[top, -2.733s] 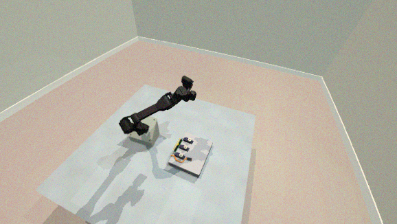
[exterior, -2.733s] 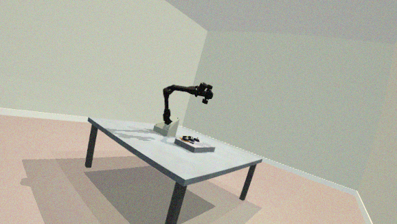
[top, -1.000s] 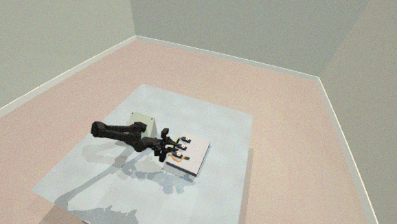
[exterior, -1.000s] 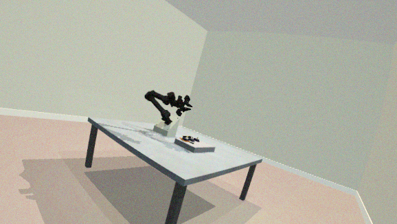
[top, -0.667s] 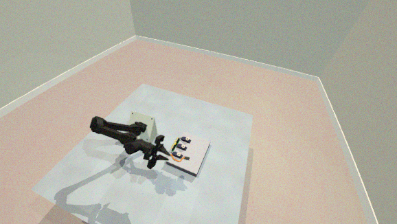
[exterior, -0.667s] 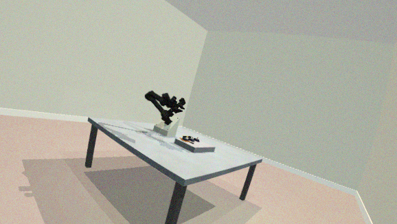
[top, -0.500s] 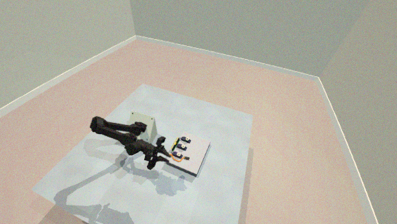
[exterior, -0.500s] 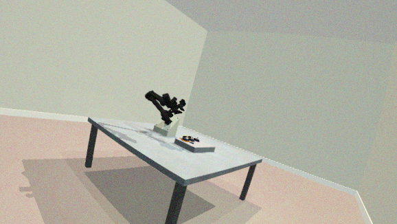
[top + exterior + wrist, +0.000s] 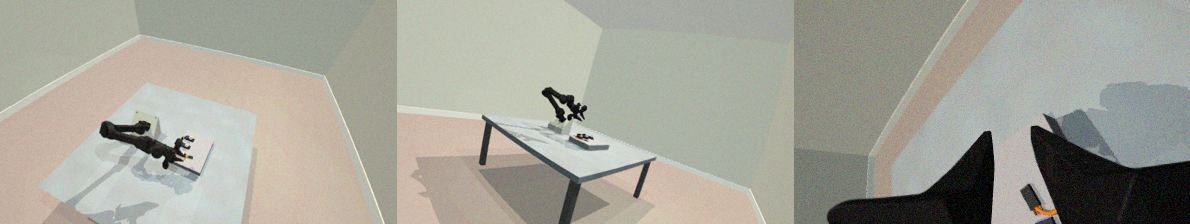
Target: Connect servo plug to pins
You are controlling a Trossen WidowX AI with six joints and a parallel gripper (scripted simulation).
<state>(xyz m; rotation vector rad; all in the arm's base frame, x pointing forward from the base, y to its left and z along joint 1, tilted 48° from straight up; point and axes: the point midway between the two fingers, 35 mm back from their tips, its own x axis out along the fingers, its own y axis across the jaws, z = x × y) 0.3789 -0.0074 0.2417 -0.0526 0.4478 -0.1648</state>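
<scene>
My gripper tip is now 18 cm to the right of the yellow patch, 16 cm above it and 14 cm past it. Round my gripper tip: black pin header 19 cm to the left, 17 cm below, 14 cm behind; holder plate 21 cm below, 19 cm to the left, 2 cm ahead; green strip 19 cm to the left, 18 cm below, 13 cm behind.
</scene>
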